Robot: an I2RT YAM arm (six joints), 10 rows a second.
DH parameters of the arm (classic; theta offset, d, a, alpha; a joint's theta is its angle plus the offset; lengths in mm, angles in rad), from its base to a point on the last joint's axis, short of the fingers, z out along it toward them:
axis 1: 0 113.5 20 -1.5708
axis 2: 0 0 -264 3.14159
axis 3: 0.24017 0 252.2 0
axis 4: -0.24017 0 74 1.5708
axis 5: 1.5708 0 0 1.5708
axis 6: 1.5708 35.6 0 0
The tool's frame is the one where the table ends.
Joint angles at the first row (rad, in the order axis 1, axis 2, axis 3, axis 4, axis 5, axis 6):
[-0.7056 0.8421 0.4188 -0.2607 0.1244 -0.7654]
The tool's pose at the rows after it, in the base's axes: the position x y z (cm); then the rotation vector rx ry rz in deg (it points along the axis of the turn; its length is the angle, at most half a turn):
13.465, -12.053, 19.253, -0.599, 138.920, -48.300
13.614, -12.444, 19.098, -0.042, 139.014, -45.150
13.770, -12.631, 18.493, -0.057, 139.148, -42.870
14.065, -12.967, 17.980, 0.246, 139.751, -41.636
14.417, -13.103, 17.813, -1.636, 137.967, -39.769
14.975, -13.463, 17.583, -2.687, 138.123, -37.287
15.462, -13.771, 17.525, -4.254, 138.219, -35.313
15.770, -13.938, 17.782, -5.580, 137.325, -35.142
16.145, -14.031, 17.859, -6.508, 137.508, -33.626
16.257, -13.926, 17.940, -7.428, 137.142, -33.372
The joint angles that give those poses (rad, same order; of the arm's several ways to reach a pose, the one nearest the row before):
[-0.7117 0.8728 0.4219 -0.2486 0.0936 -0.7639]
[-0.7316 0.9019 0.4310 -0.2454 0.0462 -0.7533]
[-0.7394 0.9295 0.4204 -0.2210 0.0154 -0.7471]
[-0.7439 0.9694 0.4188 -0.1949 0.0046 -0.7424]
[-0.7455 0.9893 0.4142 -0.1551 -0.0428 -0.7501]
[-0.7455 1.0367 0.4294 -0.1396 -0.0750 -0.7517]
[-0.7455 1.0737 0.4479 -0.1350 -0.1042 -0.7623]
[-0.7440 1.0845 0.4601 -0.1258 -0.1196 -0.7731]
[-0.7379 1.1044 0.4770 -0.1350 -0.1350 -0.7746]
[-0.7317 1.1030 0.4786 -0.1350 -0.1411 -0.7792]

